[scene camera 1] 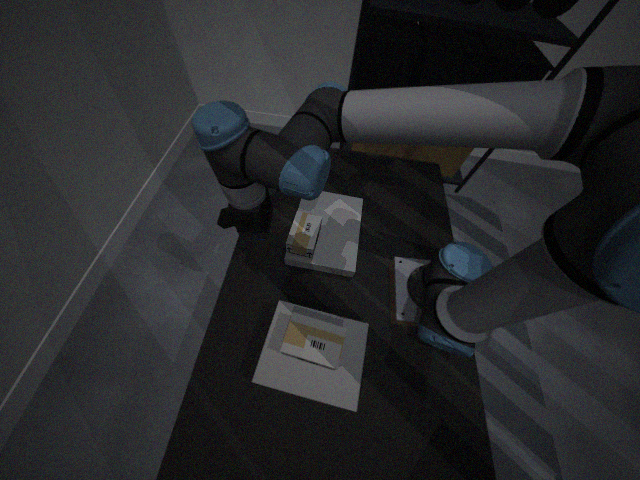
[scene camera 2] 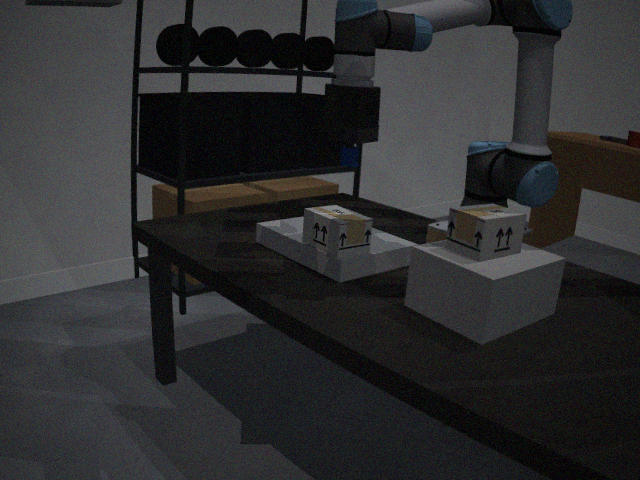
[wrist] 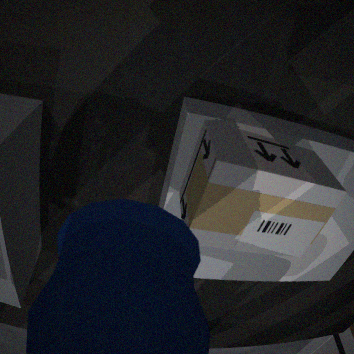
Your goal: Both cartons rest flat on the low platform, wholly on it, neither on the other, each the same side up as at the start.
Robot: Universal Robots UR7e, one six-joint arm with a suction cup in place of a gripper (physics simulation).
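A low platform [scene camera 2: 387, 252] can be seen in the robot's scene; scene camera 1 also shows the platform [scene camera 1: 336, 250], and so does the wrist view, with the platform [wrist: 193, 111]. The suction cup [wrist: 125, 269], meanwhile, holds nothing.
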